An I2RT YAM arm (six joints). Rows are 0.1 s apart.
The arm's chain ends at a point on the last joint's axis. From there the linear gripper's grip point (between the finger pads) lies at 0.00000 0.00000 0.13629 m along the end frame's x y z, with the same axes.
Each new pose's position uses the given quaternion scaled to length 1; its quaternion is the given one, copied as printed.
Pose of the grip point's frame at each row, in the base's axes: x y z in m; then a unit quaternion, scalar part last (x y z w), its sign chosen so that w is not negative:
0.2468 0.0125 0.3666 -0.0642 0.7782 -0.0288 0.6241
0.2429 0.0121 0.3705 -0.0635 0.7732 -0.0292 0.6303
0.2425 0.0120 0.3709 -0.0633 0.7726 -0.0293 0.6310
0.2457 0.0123 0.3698 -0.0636 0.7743 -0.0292 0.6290
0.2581 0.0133 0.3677 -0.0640 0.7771 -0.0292 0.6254
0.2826 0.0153 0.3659 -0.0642 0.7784 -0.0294 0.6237
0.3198 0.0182 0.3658 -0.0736 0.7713 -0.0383 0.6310
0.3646 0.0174 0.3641 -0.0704 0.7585 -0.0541 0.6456
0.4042 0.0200 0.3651 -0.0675 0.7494 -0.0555 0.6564
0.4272 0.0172 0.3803 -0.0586 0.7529 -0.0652 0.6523
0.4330 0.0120 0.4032 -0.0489 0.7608 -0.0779 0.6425
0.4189 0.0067 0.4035 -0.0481 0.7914 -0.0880 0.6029
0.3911 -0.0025 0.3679 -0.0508 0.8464 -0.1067 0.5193
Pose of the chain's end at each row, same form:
0.1139 0.0077 0.3965 -0.0642 0.7782 -0.0288 0.6241
0.1096 0.0073 0.3983 -0.0635 0.7732 -0.0292 0.6303
0.1091 0.0073 0.3984 -0.0633 0.7726 -0.0293 0.6310
0.1124 0.0076 0.3980 -0.0636 0.7743 -0.0292 0.6290
0.1251 0.0086 0.3971 -0.0640 0.7771 -0.0292 0.6254
0.1497 0.0106 0.3959 -0.0642 0.7784 -0.0294 0.6237
0.1864 0.0136 0.3932 -0.0736 0.7713 -0.0383 0.6310
0.2301 0.0162 0.3860 -0.0704 0.7585 -0.0541 0.6456
0.2691 0.0193 0.3831 -0.0675 0.7494 -0.0555 0.6564
0.2923 0.0202 0.3995 -0.0586 0.7529 -0.0652 0.6523
0.2987 0.0196 0.4253 -0.0489 0.7608 -0.0779 0.6425
0.2877 0.0178 0.4386 -0.0481 0.7914 -0.0880 0.6029
0.2698 0.0149 0.4276 -0.0508 0.8464 -0.1067 0.5193

